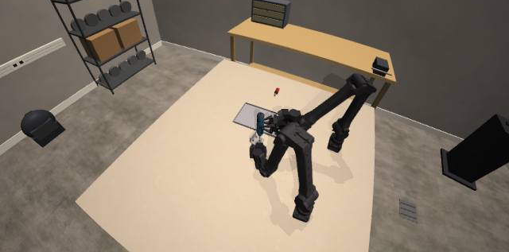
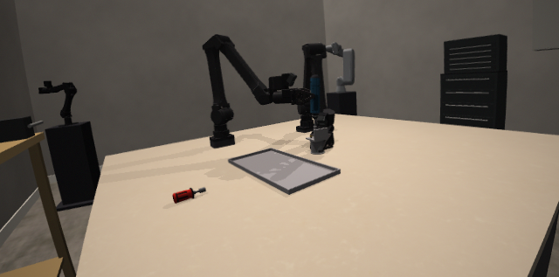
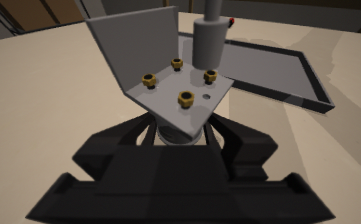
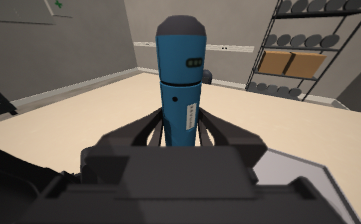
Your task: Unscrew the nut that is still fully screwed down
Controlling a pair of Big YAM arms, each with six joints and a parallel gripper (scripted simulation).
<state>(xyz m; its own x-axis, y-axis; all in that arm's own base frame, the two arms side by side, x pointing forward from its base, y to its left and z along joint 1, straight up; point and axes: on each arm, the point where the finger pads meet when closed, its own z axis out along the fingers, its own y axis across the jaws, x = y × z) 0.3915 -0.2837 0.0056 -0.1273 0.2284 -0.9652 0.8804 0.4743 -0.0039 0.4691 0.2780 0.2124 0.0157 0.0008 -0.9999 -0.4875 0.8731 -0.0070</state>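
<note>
Now: left hand 1 cm below the joint module. From my left hand the other things lie so: red-handled tool 55 cm to the right, 17 cm ahead, 1 cm below; then bracket 5 cm above; then grey tray 22 cm to the right, 7 cm ahead, 2 cm below.
</note>
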